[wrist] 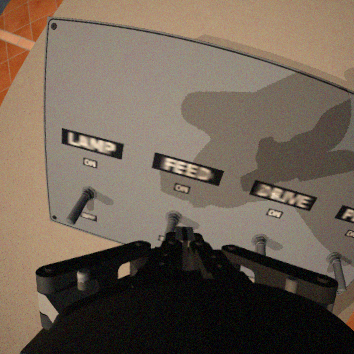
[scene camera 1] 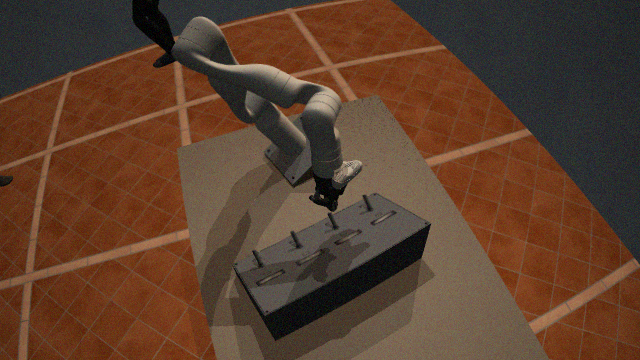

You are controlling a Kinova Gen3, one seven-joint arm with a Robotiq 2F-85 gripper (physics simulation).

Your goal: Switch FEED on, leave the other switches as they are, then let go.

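Frame: origin at the arm's base, x ahead, y left, z up, level; metres.
Seen in the pictures: gripper, fingertip midpoint: [wrist: 182, 237] [scene camera 1: 332, 209]; arm's base, origin of the base link: [scene camera 1: 294, 144].
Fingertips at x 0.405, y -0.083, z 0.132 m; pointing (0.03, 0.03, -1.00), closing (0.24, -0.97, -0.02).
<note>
Pixels of each thing's top centre, then the offset from my fingertips to it. "spot": a spot on its surface instead. Level surfaces: height alone.
- FEED switch, middle of its top: [wrist: 167, 238] [scene camera 1: 332, 215] dx -0.023, dy +0.011, dz -0.064 m
- mark, surface spot: [wrist: 182, 188] spot: dx +0.036, dy +0.011, dz -0.081 m
- LAMP lever, middle of its top: [wrist: 70, 209] [scene camera 1: 367, 197] dx -0.025, dy +0.131, dz -0.064 m
- DRIVE lever, middle of its top: [wrist: 266, 263] [scene camera 1: 294, 234] dx -0.021, dy -0.109, dz -0.064 m
- fourth lever, middle of its top: [wrist: 347, 279] [scene camera 1: 256, 253] dx -0.019, dy -0.229, dz -0.064 m
- beige table top, its level: dz -0.194 m
The FEED switch [scene camera 1: 333, 221] [wrist: 172, 221] is a short grey lever on the panel. It leans to the OFF side, away from its ON mark [wrist: 182, 188]; its lower part in the wrist view is hidden behind the fingertips. The LAMP lever [scene camera 1: 368, 202] [wrist: 81, 206], the DRIVE lever [scene camera 1: 296, 239] [wrist: 260, 245] and a fourth lever [scene camera 1: 257, 258] [wrist: 338, 271] also lean to the OFF side. My gripper [scene camera 1: 331, 206] [wrist: 182, 237] is shut and empty. Its tips are above and near the FEED lever, on the robot's side; whether they touch it is unclear.
The grey switch box [scene camera 1: 345, 285] [wrist: 115, 65] stands on the beige table top [scene camera 1: 480, 320] [wrist: 20, 165] in front of the arm's base. The arm's shadow falls across the panel. The LAMP and DRIVE levers flank FEED closely. Part of a dark figure [scene camera 1: 152, 22] shows behind the arm.
</note>
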